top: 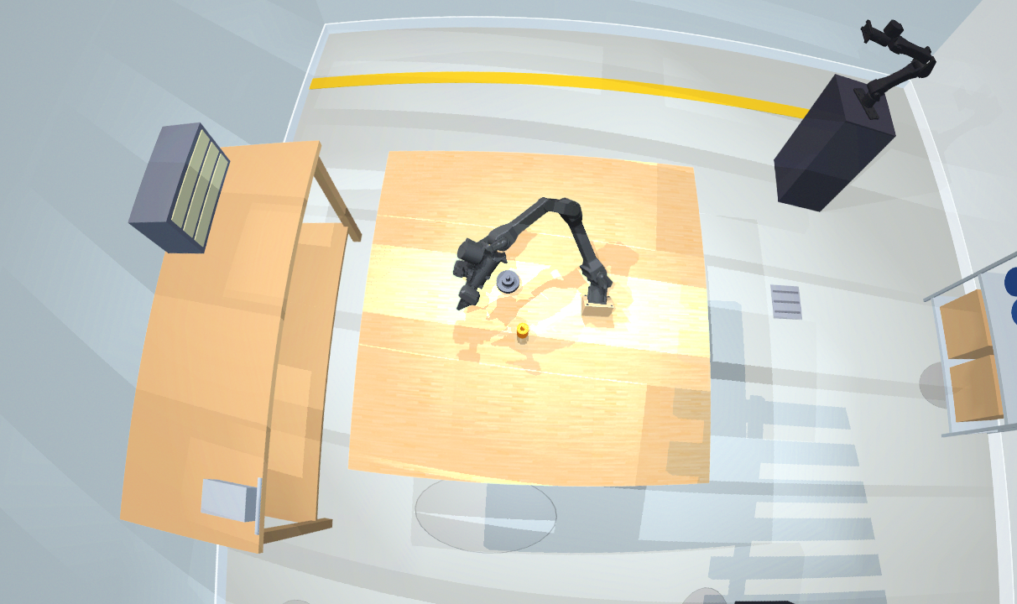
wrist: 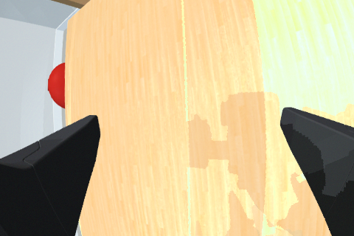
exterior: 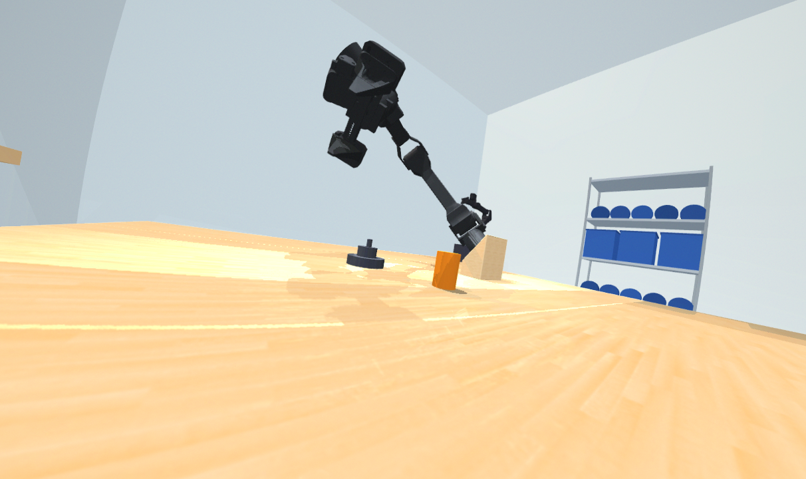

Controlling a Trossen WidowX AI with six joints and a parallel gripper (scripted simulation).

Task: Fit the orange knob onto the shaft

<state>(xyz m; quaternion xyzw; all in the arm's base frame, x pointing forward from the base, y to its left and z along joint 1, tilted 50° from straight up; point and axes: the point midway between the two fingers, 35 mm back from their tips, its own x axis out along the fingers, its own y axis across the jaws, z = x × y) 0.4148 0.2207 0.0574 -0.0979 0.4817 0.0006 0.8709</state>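
Now: the orange knob 210 mm behind my gripper tip, 180 mm below it and 20 mm to the left of it. The rest, counted from my gripper tip: dark pedestal: 180 mm below, 160 mm to the right, 130 mm behind.
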